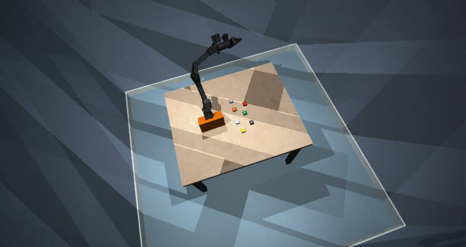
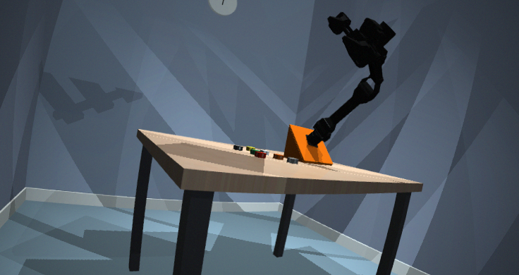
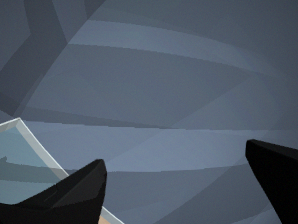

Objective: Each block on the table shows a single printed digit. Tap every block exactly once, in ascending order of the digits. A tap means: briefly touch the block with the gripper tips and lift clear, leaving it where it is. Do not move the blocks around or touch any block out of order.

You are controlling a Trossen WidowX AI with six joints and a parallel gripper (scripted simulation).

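My gripper tip is 6 cm past the black block, 58 cm to the left of it and 39 cm above it. Round my gripper tip: grey block (18 cm behind, 32 cm to the right, 39 cm below); red block (7 cm behind, 38 cm to the right, 39 cm below); orange block (17 cm behind, 41 cm to the right, 39 cm below).
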